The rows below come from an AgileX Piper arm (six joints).
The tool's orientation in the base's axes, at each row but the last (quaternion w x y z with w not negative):
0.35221 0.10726 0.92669 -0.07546
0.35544 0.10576 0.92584 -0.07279
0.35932 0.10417 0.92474 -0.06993
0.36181 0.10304 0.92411 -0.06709
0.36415 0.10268 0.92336 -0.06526
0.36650 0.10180 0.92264 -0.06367
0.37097 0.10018 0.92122 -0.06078
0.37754 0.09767 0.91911 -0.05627
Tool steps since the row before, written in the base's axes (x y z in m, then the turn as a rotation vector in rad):
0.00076 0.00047 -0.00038 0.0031 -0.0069 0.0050
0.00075 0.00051 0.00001 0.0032 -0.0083 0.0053
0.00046 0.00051 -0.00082 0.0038 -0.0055 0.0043
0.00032 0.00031 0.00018 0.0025 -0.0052 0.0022
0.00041 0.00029 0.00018 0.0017 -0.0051 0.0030
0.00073 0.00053 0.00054 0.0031 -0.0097 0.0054
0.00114 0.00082 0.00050 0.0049 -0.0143 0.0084
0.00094 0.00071 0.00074 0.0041 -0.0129 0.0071
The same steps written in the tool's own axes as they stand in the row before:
-0.00023 0.00067 0.00066 -0.0066 -0.0062 -0.0002
-0.00048 0.00068 0.00037 -0.0071 -0.0076 -0.0001
0.00030 0.00065 0.00080 -0.0064 -0.0046 0.0004
-0.00031 0.00037 0.00002 -0.0040 -0.0046 0.0011
-0.00037 0.00037 0.00008 -0.0040 -0.0047 -0.0001
-0.00082 0.00066 -0.00001 -0.0073 -0.0089 0.0000
-0.00104 0.00104 0.00025 -0.0113 -0.0131 -0.0001
-0.00108 0.00088 -0.00001 -0.0096 -0.0119 0.0001

